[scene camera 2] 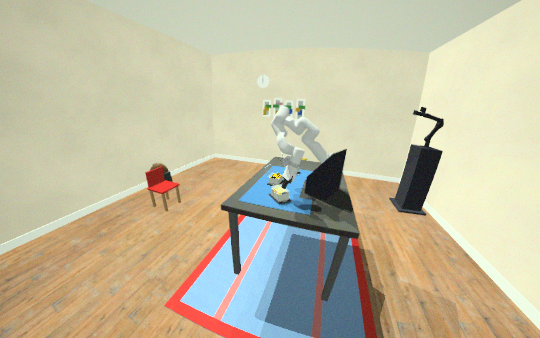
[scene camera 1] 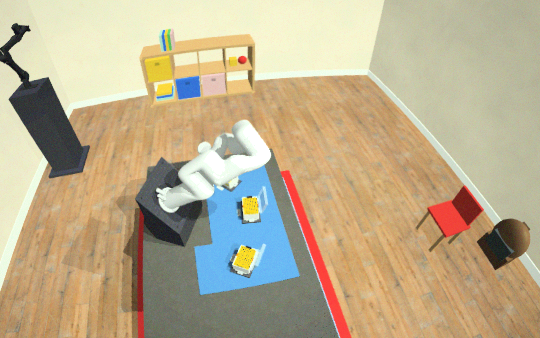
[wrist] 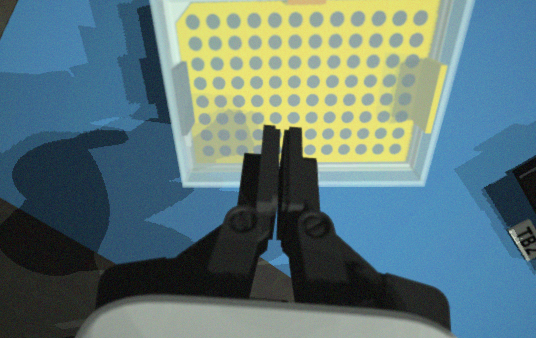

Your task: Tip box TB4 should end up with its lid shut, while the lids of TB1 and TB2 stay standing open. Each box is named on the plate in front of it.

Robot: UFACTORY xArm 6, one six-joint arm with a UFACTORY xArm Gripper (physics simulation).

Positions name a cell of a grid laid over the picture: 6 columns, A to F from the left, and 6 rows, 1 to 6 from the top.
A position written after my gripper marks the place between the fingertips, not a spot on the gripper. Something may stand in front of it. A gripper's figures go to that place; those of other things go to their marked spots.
Labels:
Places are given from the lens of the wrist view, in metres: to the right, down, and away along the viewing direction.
my gripper (wrist: D3): 0.01, -0.01, 0.14
clear lid (wrist: E2): 0.04, -0.03, 0.13

